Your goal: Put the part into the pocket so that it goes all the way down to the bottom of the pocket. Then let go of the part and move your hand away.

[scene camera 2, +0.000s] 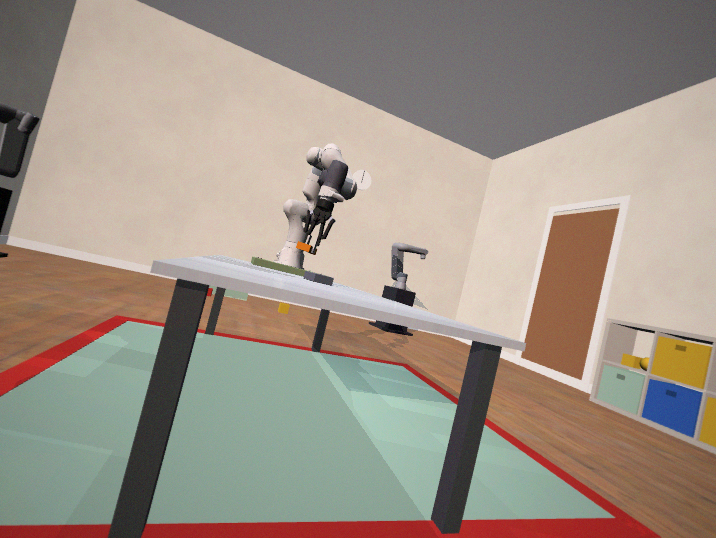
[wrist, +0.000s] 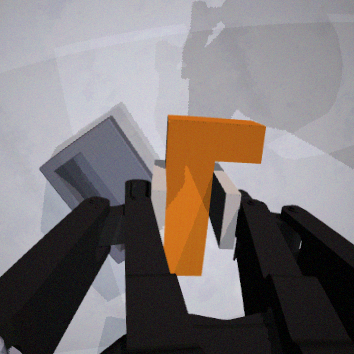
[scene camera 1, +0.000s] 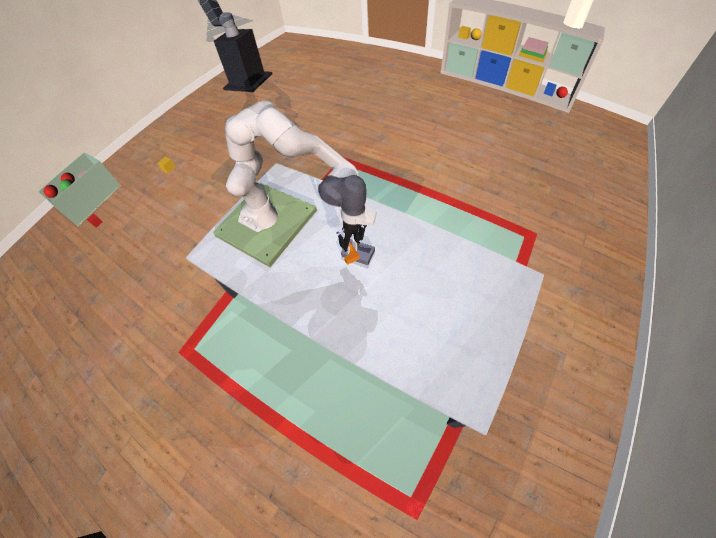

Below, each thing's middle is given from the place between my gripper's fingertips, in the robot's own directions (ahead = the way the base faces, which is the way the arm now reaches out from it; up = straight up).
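Dark grey pocket block (wrist: 97,163): 8 cm to the left of my hand and 10 cm below it. Relative to the orange L-shaped part (wrist: 193,143), my hand is 1 cm to the left, 1 cm below and 1 cm past it.
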